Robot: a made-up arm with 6 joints.
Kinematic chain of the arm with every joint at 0, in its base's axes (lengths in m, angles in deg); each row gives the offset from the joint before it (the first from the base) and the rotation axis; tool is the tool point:
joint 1: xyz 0 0 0.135 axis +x
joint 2: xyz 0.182 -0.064 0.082 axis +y
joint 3: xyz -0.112 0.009 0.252 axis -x
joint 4: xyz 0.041 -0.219 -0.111 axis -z
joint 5: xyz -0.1 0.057 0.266 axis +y
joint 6: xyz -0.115 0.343 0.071 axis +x
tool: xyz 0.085 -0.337 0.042
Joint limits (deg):
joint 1: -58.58..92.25
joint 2: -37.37..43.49
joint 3: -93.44..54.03
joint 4: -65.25..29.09
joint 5: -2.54..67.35
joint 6: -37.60..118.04
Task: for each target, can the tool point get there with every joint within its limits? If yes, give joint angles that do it. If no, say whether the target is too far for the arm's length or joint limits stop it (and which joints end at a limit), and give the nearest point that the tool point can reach.
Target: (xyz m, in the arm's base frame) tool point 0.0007 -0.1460 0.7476
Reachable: yes | joints -3.20 -3.72 18.46 -43.17 56.27 5.03
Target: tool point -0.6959 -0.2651 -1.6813
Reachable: no: too far | nearest point -0.2774 -0.2071 -0.4519 | short by 1.300 m
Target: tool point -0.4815 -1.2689 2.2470
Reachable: no: too far | nearest point -0.0581 -0.4865 0.9448 | short by 1.577 m
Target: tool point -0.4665 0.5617 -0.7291
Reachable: no: joint limits stop it (at a limit: joint 1, joint 2, joint 4, joint 5) | nearest point -0.3673 0.2159 -0.2583 | short by 0.592 m
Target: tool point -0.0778 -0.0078 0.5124
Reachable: yes | joints -13.25 -13.98 29.32 14.76 8.59 38.29
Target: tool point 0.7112 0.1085 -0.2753
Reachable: no: joint limits stop it (at a limit: joint 1, joint 2, joint 4, joint 5, joint 6) | nearest point 0.4611 -0.1300 -0.2694 | short by 0.346 m
